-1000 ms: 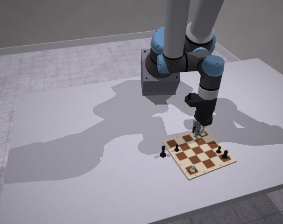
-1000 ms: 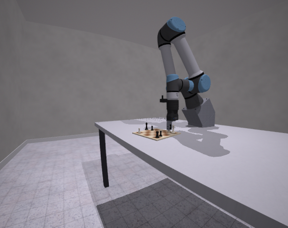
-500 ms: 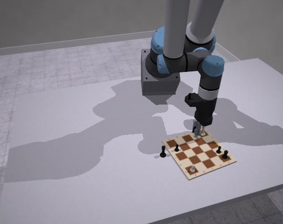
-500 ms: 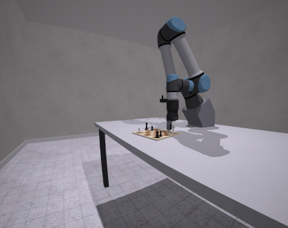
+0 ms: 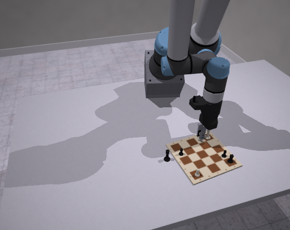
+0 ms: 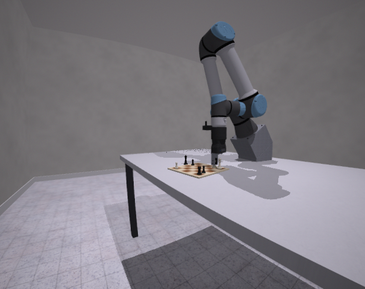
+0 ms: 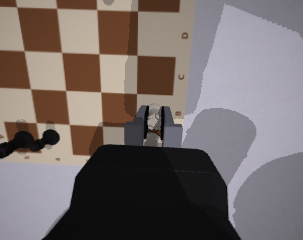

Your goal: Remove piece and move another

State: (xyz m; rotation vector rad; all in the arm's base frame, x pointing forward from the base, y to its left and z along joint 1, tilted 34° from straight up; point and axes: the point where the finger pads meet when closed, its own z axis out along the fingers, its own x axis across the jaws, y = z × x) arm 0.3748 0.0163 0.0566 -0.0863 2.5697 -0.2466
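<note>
Now: the tall white piece 30 mm to the left of my hand. Round my hand: white pawn: 160 mm ahead, 110 mm to the right, 20 mm below; chessboard: 80 mm ahead, 40 mm to the right, 30 mm below.
</note>
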